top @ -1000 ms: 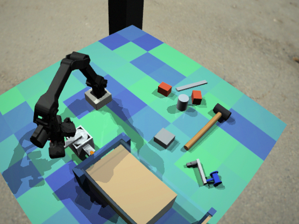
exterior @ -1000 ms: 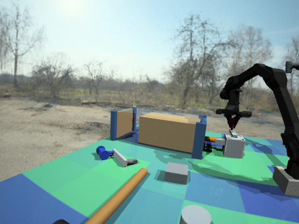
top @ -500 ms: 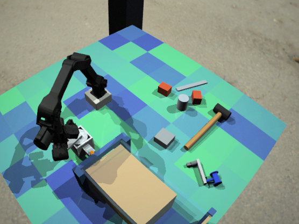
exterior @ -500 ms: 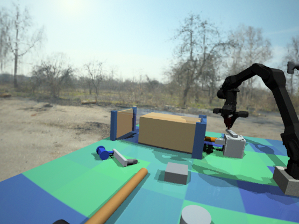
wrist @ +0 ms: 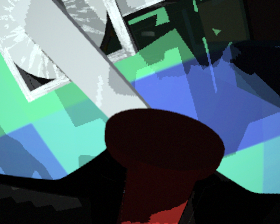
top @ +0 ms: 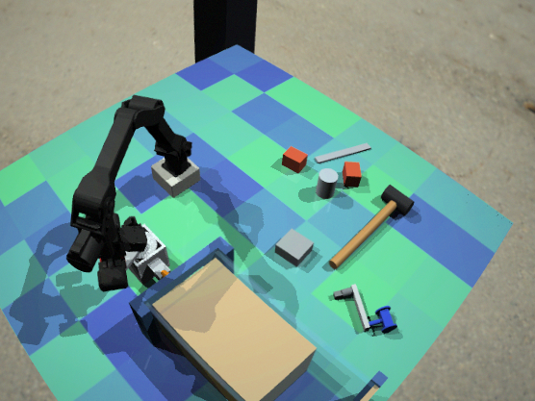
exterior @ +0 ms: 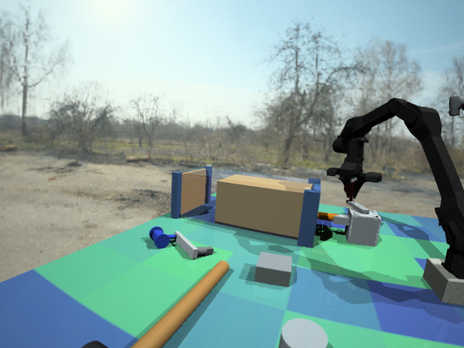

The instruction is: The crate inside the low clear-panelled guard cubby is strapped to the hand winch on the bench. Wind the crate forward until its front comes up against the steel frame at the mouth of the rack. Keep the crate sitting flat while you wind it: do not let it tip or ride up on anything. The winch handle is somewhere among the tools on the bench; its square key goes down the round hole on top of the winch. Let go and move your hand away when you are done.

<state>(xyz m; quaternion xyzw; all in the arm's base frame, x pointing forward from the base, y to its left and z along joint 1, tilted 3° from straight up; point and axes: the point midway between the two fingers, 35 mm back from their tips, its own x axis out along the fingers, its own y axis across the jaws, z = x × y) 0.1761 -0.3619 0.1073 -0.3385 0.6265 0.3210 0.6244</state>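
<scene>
Right now my gripper tip is 1 cm past the red-knobbed crank, 4 cm to the right of it and 1 cm above it. From my gripper tip the other things lie so: grey winch (4 cm behind, 9 cm to the left, 8 cm below); then red knob (2 cm above); then blue frame (13 cm ahead, 8 cm to the left, 1 cm below).
</scene>
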